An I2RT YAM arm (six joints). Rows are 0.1 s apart.
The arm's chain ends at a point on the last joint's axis. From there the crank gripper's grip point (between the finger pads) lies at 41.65 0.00 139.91 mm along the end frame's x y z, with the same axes.
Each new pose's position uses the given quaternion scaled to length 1; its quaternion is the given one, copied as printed.
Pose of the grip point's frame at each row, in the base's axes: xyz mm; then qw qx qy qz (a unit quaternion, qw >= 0):
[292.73 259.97 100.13 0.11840 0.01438 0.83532 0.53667]
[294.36 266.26 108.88 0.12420 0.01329 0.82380 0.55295]
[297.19 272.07 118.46 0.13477 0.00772 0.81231 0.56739]
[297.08 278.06 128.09 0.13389 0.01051 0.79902 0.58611]
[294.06 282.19 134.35 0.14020 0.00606 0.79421 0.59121]
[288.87 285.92 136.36 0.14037 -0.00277 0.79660 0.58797]
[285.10 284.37 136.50 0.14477 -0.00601 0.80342 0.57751]
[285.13 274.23 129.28 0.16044 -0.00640 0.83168 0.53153]
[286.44 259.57 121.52 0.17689 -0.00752 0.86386 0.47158]
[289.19 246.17 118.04 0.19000 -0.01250 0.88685 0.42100]
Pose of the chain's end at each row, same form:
[303.36 128.71 163.12 0.11840 0.01438 0.83532 0.53667]
[304.02 132.63 166.83 0.12420 0.01329 0.82380 0.55295]
[305.46 136.50 171.96 0.13477 0.00772 0.81231 0.56739]
[305.57 140.17 175.26 0.13389 0.01051 0.79902 0.58611]
[301.91 143.73 179.93 0.14020 0.00606 0.79421 0.59121]
[298.04 148.06 183.47 0.14037 -0.00277 0.79660 0.58797]
[293.43 147.73 187.20 0.14477 -0.00601 0.80342 0.57751]
[288.25 143.58 194.33 0.16044 -0.00640 0.83168 0.53153]
[283.71 138.80 203.47 0.17689 -0.00752 0.86386 0.47158]
[282.14 135.29 212.73 0.19000 -0.01250 0.88685 0.42100]

